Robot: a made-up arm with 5 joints. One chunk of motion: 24 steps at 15 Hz.
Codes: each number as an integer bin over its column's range. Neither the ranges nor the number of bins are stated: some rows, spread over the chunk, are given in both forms.
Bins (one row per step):
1: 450 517 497 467 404 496
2: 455 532 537 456 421 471
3: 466 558 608 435 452 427
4: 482 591 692 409 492 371
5: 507 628 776 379 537 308
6: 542 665 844 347 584 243
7: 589 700 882 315 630 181
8: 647 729 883 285 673 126
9: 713 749 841 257 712 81
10: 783 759 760 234 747 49
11: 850 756 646 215 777 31
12: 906 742 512 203 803 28
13: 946 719 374 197 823 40
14: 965 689 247 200 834 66
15: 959 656 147 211 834 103
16: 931 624 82 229 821 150
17: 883 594 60 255 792 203
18: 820 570 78 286 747 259
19: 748 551 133 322 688 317
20: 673 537 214 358 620 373
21: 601 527 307 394 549 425
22: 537 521 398 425 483 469
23: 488 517 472 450 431 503
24: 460 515 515 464 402 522
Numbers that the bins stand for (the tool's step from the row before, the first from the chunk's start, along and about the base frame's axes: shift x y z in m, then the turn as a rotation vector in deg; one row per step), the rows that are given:
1: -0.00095 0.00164 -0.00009 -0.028 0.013 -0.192
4: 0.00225 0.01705 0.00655 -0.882 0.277 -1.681
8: 0.01876 0.04578 0.01305 -2.706 0.821 -4.599
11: 0.03909 0.05141 0.00499 -3.736 1.133 -5.731
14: 0.05060 0.03746 -0.00859 -3.957 1.305 -5.314
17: 0.04239 0.01768 -0.01496 -3.148 1.178 -3.682
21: 0.01416 0.00373 -0.00655 -1.102 0.449 -1.037
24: 0.00005 0.00123 0.00053 -0.072 0.007 0.118
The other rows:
2: -0.00045 0.00477 0.00128 -0.190 0.064 -0.489
3: 0.00065 0.01018 0.00369 -0.499 0.157 -1.014
5: 0.00475 0.02475 0.00941 -1.323 0.413 -2.431
6: 0.00825 0.03246 0.01172 -1.794 0.554 -3.205
7: 0.01296 0.03975 0.01302 -2.265 0.692 -3.944
9: 0.02537 0.04995 0.01162 -3.118 0.938 -5.135
10: 0.03238 0.05203 0.00887 -3.457 1.043 -5.516
12: 0.04469 0.04849 0.00043 -3.913 1.211 -5.766
13: 0.04869 0.04370 -0.00427 -4.001 1.271 -5.624
15: 0.05000 0.03058 -0.01200 -3.795 1.305 -4.873
16: 0.04719 0.02392 -0.01421 -3.530 1.265 -4.313
18: 0.03608 0.01268 -0.01435 -2.692 1.043 -3.015
19: 0.02887 0.00872 -0.01247 -2.162 0.866 -2.324
20: 0.02137 0.00581 -0.00972 -1.632 0.662 -1.657
22: 0.00775 0.00248 -0.00345 -0.646 0.250 -0.513
23: 0.00285 0.00164 -0.00094 -0.278 0.094 -0.108

